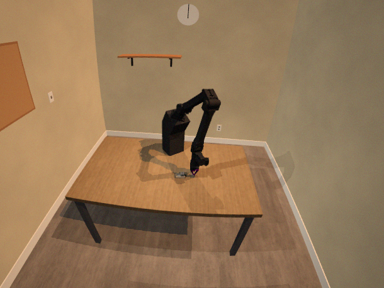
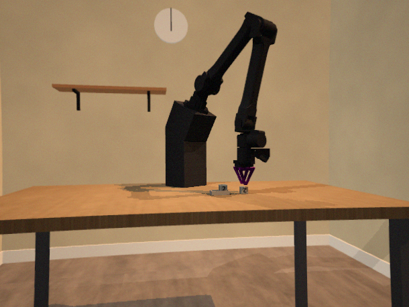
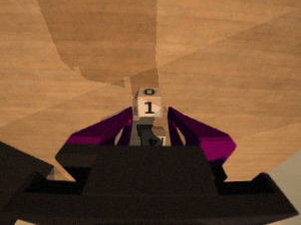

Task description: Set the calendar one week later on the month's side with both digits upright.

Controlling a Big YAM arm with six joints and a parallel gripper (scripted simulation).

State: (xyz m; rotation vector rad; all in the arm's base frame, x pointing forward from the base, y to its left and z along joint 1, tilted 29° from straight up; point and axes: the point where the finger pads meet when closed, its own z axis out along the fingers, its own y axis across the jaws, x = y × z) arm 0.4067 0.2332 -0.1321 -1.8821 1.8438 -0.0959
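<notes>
My hand is 20 mm short of the tray, 110 mm to the left of it and 40 mm above it.
</notes>
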